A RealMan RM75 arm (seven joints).
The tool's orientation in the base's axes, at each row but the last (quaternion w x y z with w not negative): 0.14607, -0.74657, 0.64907, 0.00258; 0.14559, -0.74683, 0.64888, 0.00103; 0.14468, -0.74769, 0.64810, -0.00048; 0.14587, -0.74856, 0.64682, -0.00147; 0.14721, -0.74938, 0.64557, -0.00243; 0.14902, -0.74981, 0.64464, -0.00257; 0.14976, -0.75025, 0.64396, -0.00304; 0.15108, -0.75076, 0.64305, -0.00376; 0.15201, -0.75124, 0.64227, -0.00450; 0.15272, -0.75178, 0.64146, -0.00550; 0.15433, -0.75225, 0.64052, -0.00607; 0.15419, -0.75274, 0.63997, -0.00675
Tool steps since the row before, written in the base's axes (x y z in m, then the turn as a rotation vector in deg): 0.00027, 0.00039, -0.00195, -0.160, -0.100, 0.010; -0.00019, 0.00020, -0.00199, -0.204, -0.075, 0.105; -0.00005, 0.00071, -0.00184, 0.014, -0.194, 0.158; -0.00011, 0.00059, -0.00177, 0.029, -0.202, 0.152; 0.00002, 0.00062, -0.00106, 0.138, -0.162, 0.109; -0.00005, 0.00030, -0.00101, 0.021, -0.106, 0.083; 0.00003, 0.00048, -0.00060, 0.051, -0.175, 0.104; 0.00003, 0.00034, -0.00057, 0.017, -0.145, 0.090; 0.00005, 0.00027, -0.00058, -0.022, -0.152, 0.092; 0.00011, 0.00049, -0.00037, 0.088, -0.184, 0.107; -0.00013, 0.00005, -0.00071, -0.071, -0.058, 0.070; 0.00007, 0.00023, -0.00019, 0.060, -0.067, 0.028
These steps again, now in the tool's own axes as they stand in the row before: 0.00004, 0.00011, 0.00200, 0.070, 0.165, -0.061; 0.00016, 0.00059, 0.00191, 0.020, 0.184, -0.155; -0.00035, 0.00036, 0.00191, 0.161, -0.025, -0.191; -0.00026, 0.00043, 0.00180, 0.172, -0.037, -0.184; -0.00040, 0.00014, 0.00115, 0.160, -0.138, -0.113; -0.00011, 0.00024, 0.00102, 0.090, -0.026, -0.099; -0.00035, 0.00005, 0.00068, 0.158, -0.051, -0.128; -0.00022, 0.00006, 0.00063, 0.126, -0.019, -0.115; -0.00014, 0.00005, 0.00062, 0.126, 0.019, -0.126; -0.00038, -0.00008, 0.00048, 0.173, -0.086, -0.125; 0.00006, 0.00029, 0.00066, 0.030, 0.059, -0.094; -0.00017, -0.00005, 0.00025, 0.070, -0.055, -0.029
